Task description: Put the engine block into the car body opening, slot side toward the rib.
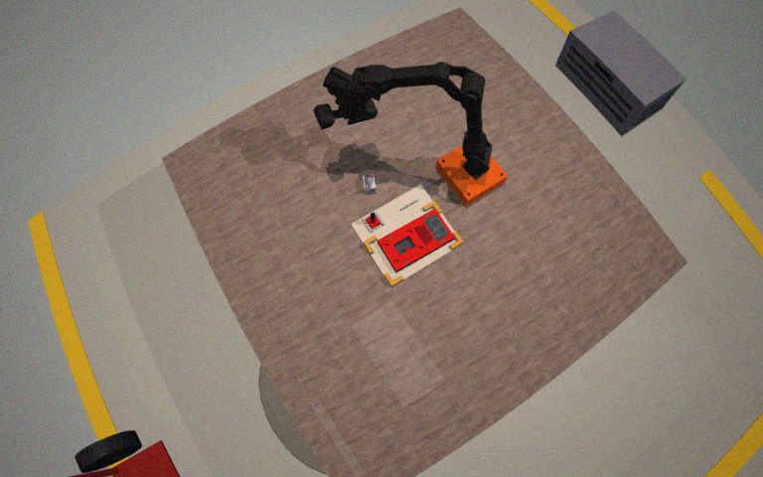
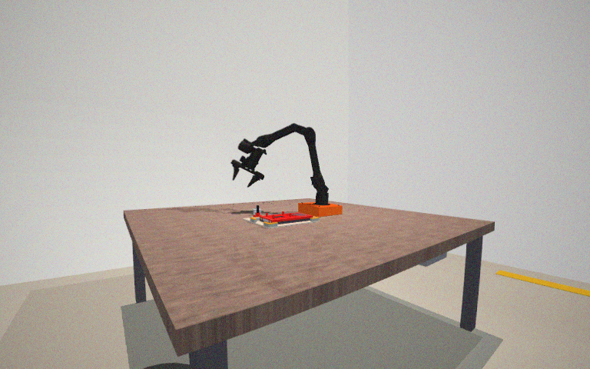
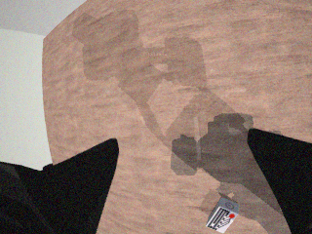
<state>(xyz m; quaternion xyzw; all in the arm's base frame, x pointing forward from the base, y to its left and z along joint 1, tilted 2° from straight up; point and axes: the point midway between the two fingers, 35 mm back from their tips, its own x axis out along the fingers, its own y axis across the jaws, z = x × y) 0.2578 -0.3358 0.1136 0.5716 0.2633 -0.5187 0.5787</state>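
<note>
Now: gripper tip 16 cm to the right of the grey engine block, 13 cm above it and 1 cm short of it.
</note>
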